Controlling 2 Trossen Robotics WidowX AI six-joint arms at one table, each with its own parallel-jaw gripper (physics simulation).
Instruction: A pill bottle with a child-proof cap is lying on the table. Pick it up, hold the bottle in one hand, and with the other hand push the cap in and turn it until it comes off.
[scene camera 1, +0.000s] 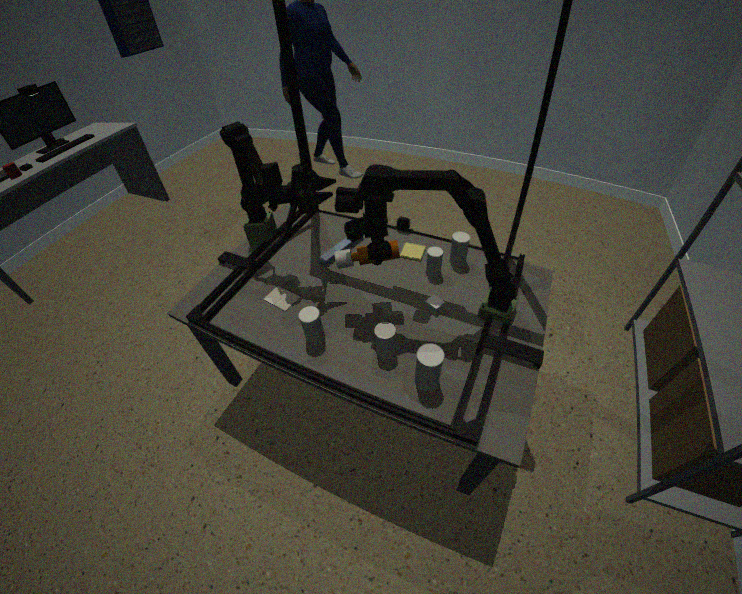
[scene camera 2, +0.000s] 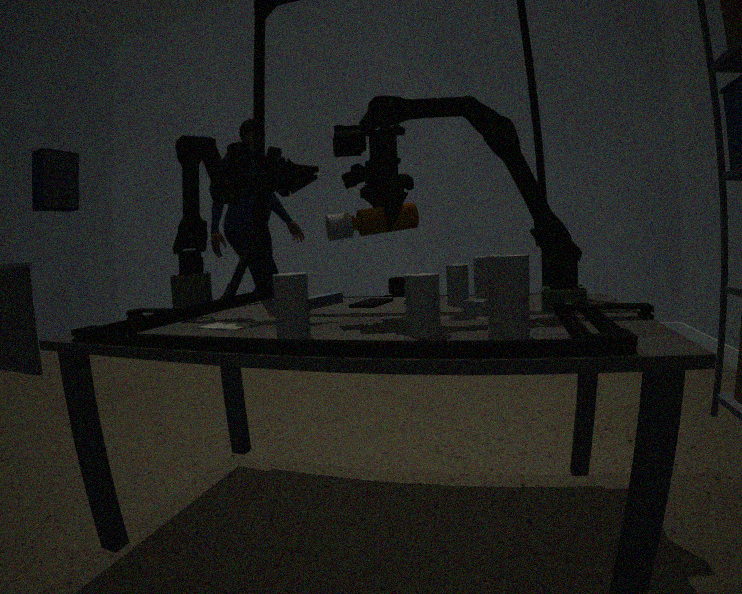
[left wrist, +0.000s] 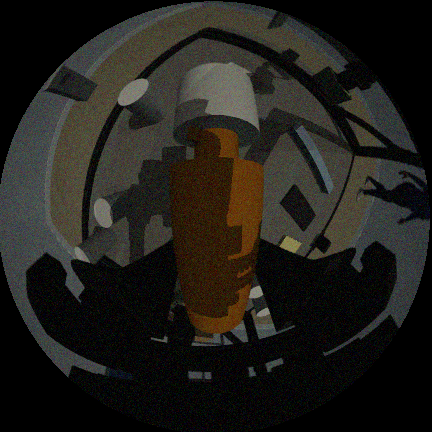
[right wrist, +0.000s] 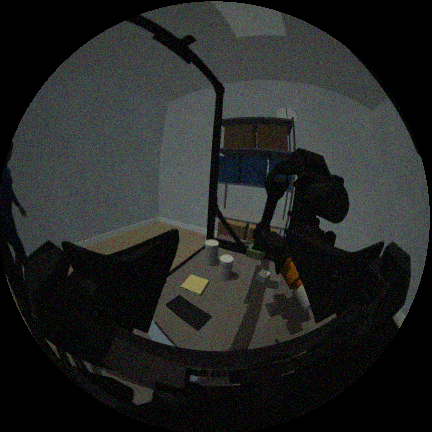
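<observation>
The orange bottle (scene camera 1: 365, 254) (scene camera 2: 368, 223) (left wrist: 215, 200) (right wrist: 291, 272) is held above the table, lying nearly level. Its white cap (scene camera 1: 343, 258) (scene camera 2: 339, 226) (left wrist: 217, 95) (right wrist: 302, 296) sits on the neck and points toward the picture's left in both scene views. My left gripper (scene camera 1: 381, 255) (scene camera 2: 392, 221) (left wrist: 214, 240) points down and is shut on the bottle's body. My right gripper (scene camera 1: 332, 188) (scene camera 2: 316, 172) (right wrist: 234, 235) is open and empty, apart from the cap, up and to its left in scene camera 2. The right finger partly hides the bottle in the right wrist view.
Several upright grey cylinders with white tops stand on the table, one at the front left (scene camera 1: 311, 331). A yellow pad (scene camera 1: 412, 250) (right wrist: 195, 284), a dark flat rectangle (left wrist: 298, 207) (right wrist: 188, 312), a pale blue bar (left wrist: 314, 159) and a white paper (scene camera 1: 278, 299) lie there. A dark post (scene camera 1: 295, 92) rises behind.
</observation>
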